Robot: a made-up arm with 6 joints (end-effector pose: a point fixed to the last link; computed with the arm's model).
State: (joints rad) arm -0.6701 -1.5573 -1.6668 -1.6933 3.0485 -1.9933
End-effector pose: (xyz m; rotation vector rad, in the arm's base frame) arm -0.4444 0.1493 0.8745 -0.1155 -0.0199 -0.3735
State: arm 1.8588 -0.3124 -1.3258 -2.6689 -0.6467 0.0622
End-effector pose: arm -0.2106 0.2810 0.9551 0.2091 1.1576 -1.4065
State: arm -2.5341 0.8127 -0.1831 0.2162 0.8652 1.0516
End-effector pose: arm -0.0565 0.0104 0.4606 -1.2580 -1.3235 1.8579
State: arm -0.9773 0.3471 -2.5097 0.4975 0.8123 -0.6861
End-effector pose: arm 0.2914 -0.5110 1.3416 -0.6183 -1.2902 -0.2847
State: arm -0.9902 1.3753 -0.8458 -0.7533 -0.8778 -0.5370
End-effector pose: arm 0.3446 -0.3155 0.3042 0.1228 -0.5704 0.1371
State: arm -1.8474 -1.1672 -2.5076 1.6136 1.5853 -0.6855
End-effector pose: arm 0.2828 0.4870 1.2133 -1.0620 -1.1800 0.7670
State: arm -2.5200 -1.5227 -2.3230 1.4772 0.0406 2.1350
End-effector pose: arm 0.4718 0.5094 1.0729 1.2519 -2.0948 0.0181
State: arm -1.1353 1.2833 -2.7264 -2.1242 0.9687 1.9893
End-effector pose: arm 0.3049 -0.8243 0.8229 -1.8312 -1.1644 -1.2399
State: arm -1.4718 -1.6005 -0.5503 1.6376 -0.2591 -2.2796
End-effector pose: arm -0.2100 -0.0432 1.0240 -1.9959 -0.9481 -0.7536
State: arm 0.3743 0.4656 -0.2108 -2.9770 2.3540 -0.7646
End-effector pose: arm 0.4032 0.1251 0.6324 2.2674 -0.6684 -1.1700
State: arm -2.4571 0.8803 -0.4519 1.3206 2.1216 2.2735
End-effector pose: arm -0.0623 -0.2613 0.5862 -1.3030 -1.7568 -0.3182
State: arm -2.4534 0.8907 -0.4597 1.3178 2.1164 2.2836
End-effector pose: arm -0.0617 -0.2616 0.5826 -1.2843 -1.7666 -0.3213
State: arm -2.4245 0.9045 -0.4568 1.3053 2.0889 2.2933
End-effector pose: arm -0.0498 -0.2580 0.5762 -1.2137 -1.7913 -0.3118
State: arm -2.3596 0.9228 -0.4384 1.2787 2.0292 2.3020
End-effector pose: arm -0.0231 -0.2463 0.5663 -1.0688 -1.8317 -0.2799
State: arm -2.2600 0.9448 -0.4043 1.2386 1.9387 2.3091
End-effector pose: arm 0.0140 -0.2220 0.5551 -0.8540 -1.8763 -0.2185
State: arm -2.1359 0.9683 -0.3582 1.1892 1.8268 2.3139
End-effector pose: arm 0.0512 -0.1835 0.5456 -0.5941 -1.9095 -0.1256
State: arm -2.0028 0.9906 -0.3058 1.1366 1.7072 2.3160
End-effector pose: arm 0.0781 -0.1355 0.5402 -0.3245 -1.9215 -0.0094
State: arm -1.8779 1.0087 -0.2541 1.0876 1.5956 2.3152
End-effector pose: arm 0.0902 -0.0878 0.5392 -0.0818 -1.9136 0.1131
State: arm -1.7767 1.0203 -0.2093 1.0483 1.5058 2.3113
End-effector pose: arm 0.0909 -0.0496 0.5416 0.1057 -1.8957 0.2210
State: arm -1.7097 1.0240 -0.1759 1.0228 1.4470 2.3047
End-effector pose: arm 0.0872 -0.0251 0.5453 0.2226 -1.8796 0.2973
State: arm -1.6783 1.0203 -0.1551 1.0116 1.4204 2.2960
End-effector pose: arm 0.0845 -0.0136 0.5490 0.2706 -1.8721 0.3367
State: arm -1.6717 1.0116 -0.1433 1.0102 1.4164 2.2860
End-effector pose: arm 0.0842 -0.0104 0.5524 0.2717 -1.8725 0.3492
